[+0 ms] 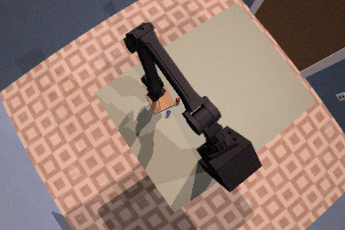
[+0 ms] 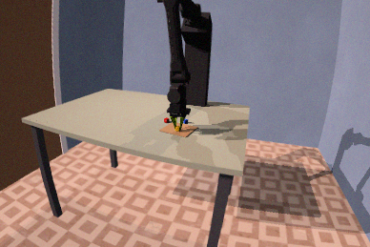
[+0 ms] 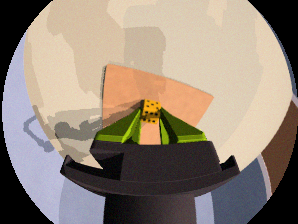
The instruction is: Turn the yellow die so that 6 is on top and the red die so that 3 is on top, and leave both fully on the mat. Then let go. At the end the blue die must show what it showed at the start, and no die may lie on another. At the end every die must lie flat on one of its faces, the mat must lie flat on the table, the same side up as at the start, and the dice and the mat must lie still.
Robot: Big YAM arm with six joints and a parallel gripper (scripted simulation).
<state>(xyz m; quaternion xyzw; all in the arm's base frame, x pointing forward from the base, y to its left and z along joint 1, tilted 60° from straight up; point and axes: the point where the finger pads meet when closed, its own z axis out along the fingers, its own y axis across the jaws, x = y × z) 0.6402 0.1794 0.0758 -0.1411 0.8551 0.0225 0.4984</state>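
Right now the yellow die is right at my hand. From my hand the other things lie so: red die: 12 cm to the right, 5 cm behind, 1 cm below; then blue die: 12 cm behind, 5 cm to the right, 1 cm below; then orange mat: 2 cm below, 2 cm behind, 1 cm to the right.
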